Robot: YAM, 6 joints.
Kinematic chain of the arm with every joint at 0, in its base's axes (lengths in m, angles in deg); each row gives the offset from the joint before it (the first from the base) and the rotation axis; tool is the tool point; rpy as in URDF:
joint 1: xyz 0 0 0.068 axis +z
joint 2: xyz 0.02 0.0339 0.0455 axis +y
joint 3: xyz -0.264 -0.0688 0 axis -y
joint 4: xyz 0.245 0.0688 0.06 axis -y
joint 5: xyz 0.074 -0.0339 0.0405 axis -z
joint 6: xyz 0.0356 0 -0.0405 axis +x
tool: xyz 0 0 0 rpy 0 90 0
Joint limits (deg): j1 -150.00..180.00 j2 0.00..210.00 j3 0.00..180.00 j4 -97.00..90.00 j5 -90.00..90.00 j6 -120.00..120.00
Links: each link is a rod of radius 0.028 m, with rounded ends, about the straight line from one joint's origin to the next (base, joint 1, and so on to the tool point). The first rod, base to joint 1, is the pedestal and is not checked.
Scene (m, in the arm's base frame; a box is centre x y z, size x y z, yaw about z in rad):
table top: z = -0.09
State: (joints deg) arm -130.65 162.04 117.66 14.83 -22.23 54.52
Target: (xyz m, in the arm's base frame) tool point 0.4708 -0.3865 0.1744
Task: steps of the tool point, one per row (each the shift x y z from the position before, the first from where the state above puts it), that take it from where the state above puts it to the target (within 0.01 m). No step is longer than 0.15 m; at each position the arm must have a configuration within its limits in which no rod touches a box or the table.
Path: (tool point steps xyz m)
1: 0.1060 -0.0769 0.0220
2: 0.1223 -0.0511 0.0225
3: 0.1318 -0.0217 0.0227
4: 0.1344 0.0093 0.0231
5: 0.1293 0.0401 0.0232
6: 0.1172 0.0692 0.0236
7: 0.0982 0.0944 0.0236

